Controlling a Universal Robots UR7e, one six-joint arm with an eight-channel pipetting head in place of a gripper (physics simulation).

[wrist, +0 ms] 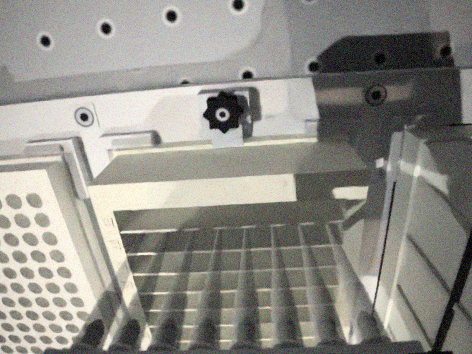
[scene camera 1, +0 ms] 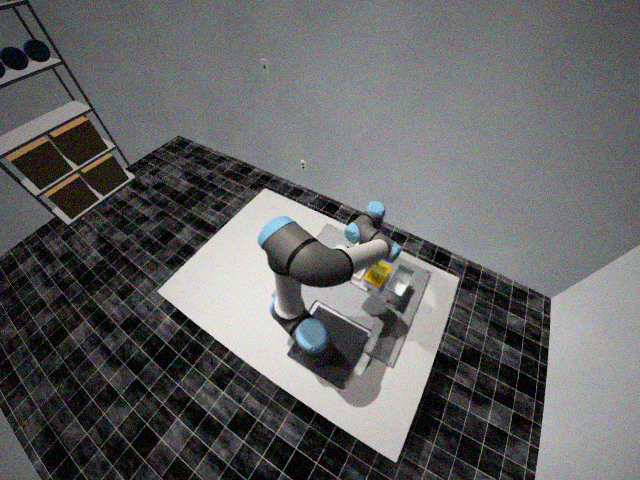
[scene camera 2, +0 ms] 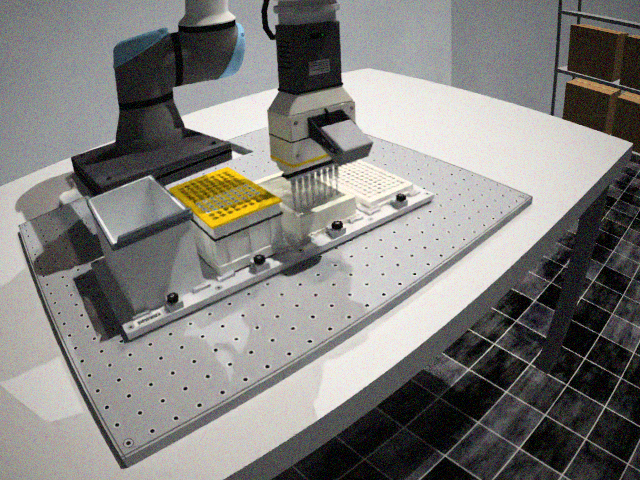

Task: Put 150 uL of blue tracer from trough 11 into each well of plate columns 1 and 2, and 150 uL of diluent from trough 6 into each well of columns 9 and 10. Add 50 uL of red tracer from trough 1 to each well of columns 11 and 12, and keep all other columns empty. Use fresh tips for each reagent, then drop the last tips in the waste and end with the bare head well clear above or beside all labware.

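Observation:
My pipetting head (scene camera 2: 314, 188) (wrist: 245, 240) carries a row of clear tips. The tips point down at the trough reservoir (scene camera 2: 336, 206) (wrist: 200, 194). In the wrist view their lower ends meet the far-end troughs; their exact depth is unclear. No blue, red or yellow liquid shows there. The white well plate (scene camera 2: 406, 189) (wrist: 30, 172) stands beside the reservoir, with no colour visible in its wells. The yellow-topped tip rack (scene camera 2: 245, 215) (scene camera 1: 377, 273) stands on the other side, with tips in some holes and dark holes elsewhere. The head is hidden behind the arm in scene camera 1.
The grey waste bin (scene camera 2: 139, 268) (scene camera 1: 401, 285) stands beyond the tip rack. A white rail (scene camera 2: 206, 295) (wrist: 165, 117) with black knobs (scene camera 2: 336, 225) (wrist: 223, 114) runs along the labware. The arm base (scene camera 2: 149, 160) stands behind it. A shelf unit (scene camera 2: 556, 77) is in the background.

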